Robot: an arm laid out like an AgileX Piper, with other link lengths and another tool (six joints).
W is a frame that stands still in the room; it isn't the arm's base.
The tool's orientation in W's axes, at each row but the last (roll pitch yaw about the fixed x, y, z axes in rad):
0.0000 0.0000 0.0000
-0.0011 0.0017 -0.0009
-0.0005 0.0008 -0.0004
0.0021 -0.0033 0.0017
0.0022 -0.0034 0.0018
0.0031 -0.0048 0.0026
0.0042 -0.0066 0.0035
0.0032 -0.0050 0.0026
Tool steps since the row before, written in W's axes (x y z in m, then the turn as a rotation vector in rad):
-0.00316 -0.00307 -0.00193 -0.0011 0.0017 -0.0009
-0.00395 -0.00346 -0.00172 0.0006 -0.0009 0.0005
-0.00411 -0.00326 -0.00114 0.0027 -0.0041 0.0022
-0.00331 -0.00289 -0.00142 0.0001 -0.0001 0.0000
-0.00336 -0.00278 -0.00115 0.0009 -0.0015 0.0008
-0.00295 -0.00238 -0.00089 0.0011 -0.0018 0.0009
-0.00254 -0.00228 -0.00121 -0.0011 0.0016 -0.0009
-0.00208 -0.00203 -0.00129 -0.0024 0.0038 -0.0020
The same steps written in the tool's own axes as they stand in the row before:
-0.00316 -0.00307 -0.00193 -0.0011 0.0017 -0.0009
-0.00394 -0.00346 -0.00173 0.0006 -0.0009 0.0005
-0.00411 -0.00326 -0.00114 0.0027 -0.0041 0.0022
-0.00332 -0.00289 -0.00140 0.0001 -0.0001 0.0000
-0.00337 -0.00278 -0.00113 0.0009 -0.0015 0.0008
-0.00296 -0.00238 -0.00087 0.0011 -0.0018 0.0009
-0.00256 -0.00228 -0.00118 -0.0011 0.0016 -0.0009
-0.00209 -0.00203 -0.00127 -0.0024 0.0038 -0.0020

